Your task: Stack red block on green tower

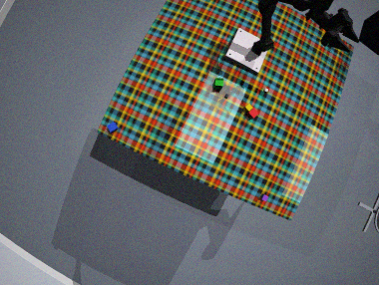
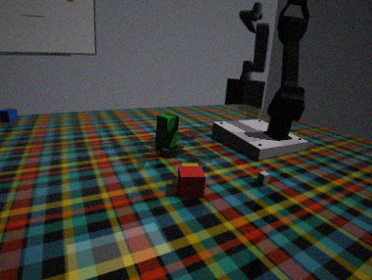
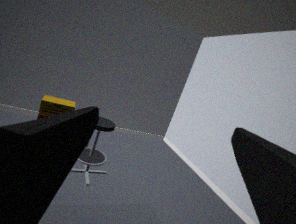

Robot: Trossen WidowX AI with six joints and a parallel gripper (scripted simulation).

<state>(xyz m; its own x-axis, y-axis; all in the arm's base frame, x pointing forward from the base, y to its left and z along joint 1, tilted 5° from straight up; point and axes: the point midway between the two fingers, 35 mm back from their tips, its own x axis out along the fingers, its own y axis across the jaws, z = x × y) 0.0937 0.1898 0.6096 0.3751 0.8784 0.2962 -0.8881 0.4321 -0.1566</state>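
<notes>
My gripper tip is now 61 cm above the red block, 28 cm short of it and 13 cm to the left of it. Round my gripper tip: small white cube (63 cm below, 11 cm to the right, 11 cm ahead); blue block (79 cm to the right, 71 cm ahead, 62 cm below).
</notes>
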